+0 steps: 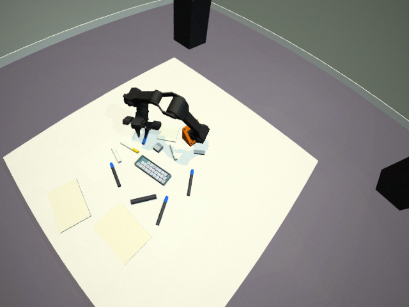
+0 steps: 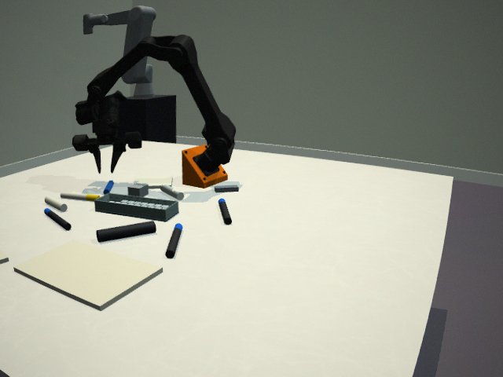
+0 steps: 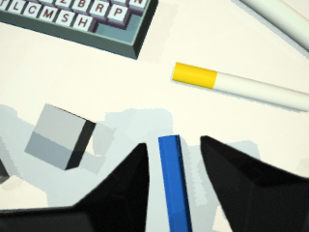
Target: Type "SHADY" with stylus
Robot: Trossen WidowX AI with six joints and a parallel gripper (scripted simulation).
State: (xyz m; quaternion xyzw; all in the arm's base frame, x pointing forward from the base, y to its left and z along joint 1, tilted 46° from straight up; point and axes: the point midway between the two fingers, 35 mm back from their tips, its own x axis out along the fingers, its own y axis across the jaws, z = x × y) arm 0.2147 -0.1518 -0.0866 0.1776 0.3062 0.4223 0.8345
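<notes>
Right now my gripper tip is 60 mm past the blue stylus, 50 mm above it and 40 mm to the left of it. Also, from my gripper tip: grey stylus tip 80 mm behind, 60 mm to the right, 50 mm below; yellow-tipped white pen 70 mm ahead, 50 mm below, 20 mm to the right; grey cube 80 mm to the left, 40 mm below, 40 mm behind.
</notes>
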